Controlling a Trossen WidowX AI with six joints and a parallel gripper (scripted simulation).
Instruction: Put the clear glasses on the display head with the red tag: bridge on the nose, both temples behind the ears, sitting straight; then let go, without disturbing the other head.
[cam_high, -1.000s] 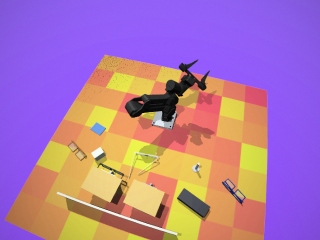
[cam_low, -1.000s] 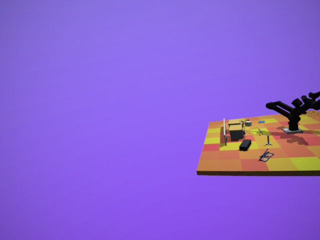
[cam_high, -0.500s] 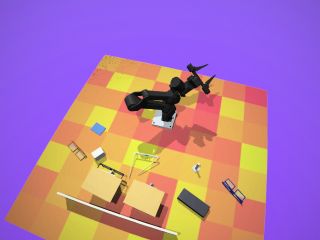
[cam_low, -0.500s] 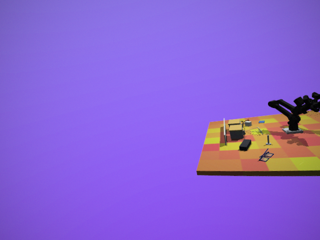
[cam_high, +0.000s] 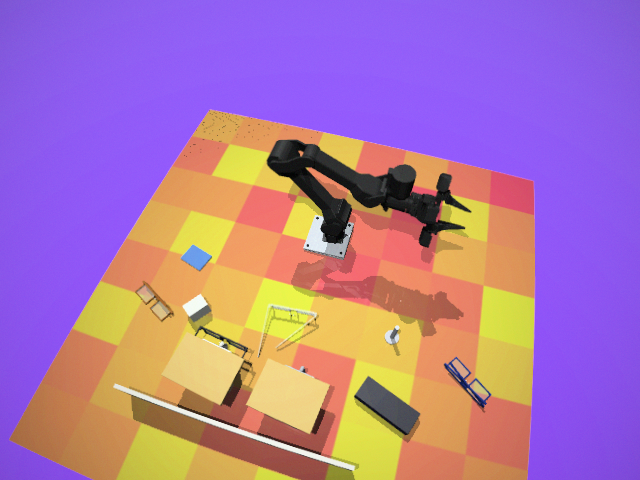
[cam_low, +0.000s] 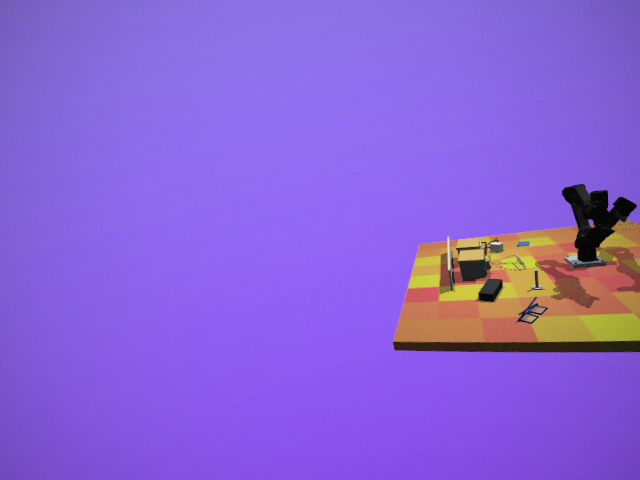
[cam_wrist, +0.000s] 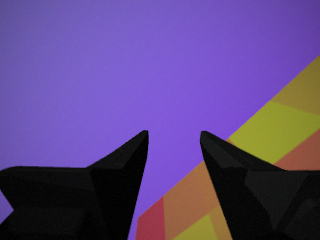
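Now: the grey peg stand 25 cm below my gripper tip, 24 cm ahead of it and 13 cm to the right of it. The rest, counted from my gripper tip: white rail 55 cm ahead, 49 cm to the right, 22 cm below; then white box 68 cm to the right, 26 cm ahead, 25 cm below; then dark grey block 43 cm ahead, 26 cm below, 13 cm to the right.
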